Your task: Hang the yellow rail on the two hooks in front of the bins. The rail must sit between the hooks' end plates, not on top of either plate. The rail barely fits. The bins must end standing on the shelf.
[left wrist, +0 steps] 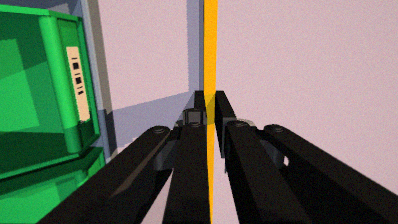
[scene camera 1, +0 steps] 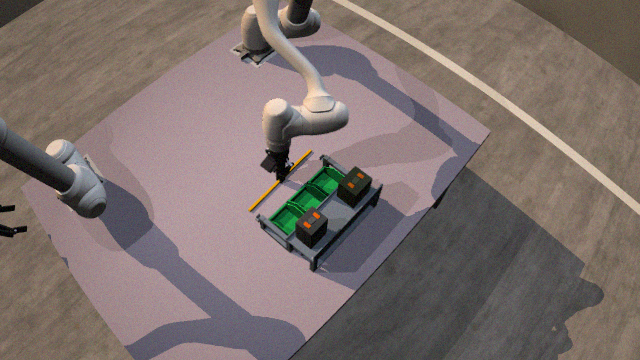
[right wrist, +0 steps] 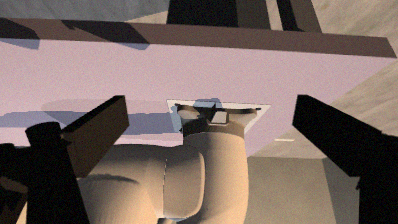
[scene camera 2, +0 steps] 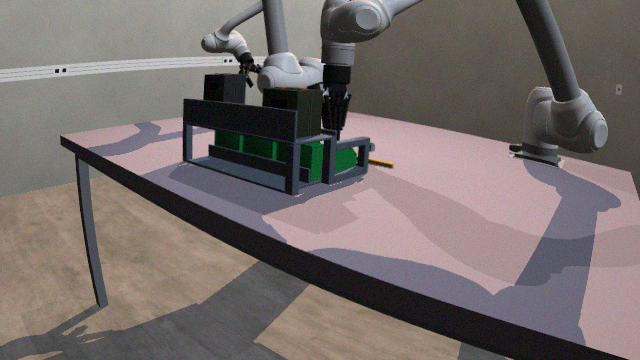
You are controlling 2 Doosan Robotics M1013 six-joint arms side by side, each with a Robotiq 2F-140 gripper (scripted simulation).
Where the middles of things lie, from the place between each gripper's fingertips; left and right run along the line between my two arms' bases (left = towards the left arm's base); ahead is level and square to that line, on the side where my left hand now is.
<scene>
The grey shelf [scene camera 2: 277, 125] lies 21 cm ahead of my left hand, 3 cm above it and 1 cm to the right of it. Also, from my left hand: dark box [scene camera 2: 231, 88]: 28 cm ahead, 13 cm to the right, 13 cm above; olive box [scene camera 2: 308, 102]: 28 cm ahead, 11 cm above, 10 cm to the left.
The dark box is 920 mm ahead of my right hand, 860 mm to the left of it and 40 mm above it. Also, from my right hand: grey shelf 850 mm ahead, 980 mm to the left, 50 mm below; then olive box 920 mm ahead, 1090 mm to the left, 30 mm above.
</scene>
